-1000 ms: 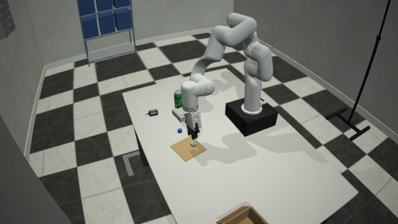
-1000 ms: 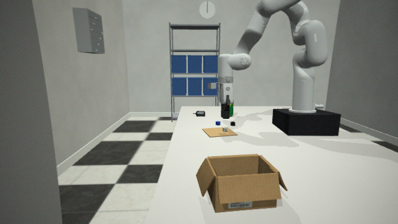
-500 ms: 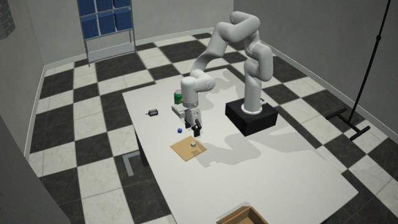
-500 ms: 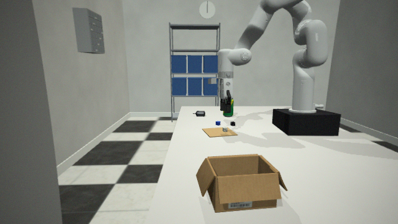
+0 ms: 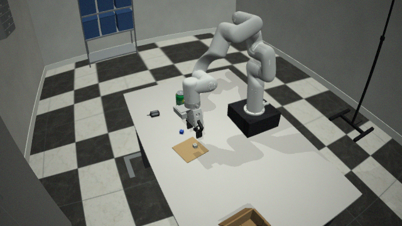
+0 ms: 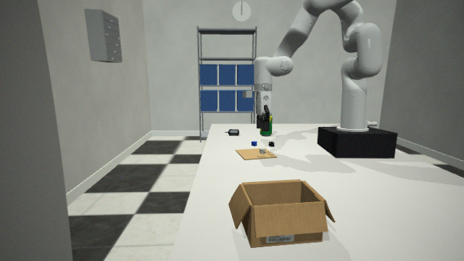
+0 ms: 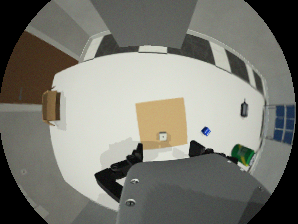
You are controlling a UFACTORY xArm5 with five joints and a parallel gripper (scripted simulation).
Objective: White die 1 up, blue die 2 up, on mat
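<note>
Now: the blue die 14 cm to the right of my hand, 11 cm below it and 3 cm ahead of it. The rest, counted from my hand: tan mat 11 cm below, 3 cm ahead, 1 cm to the left; black die 13 cm to the right, 11 cm below, 6 cm behind; white die 10 cm below.
</note>
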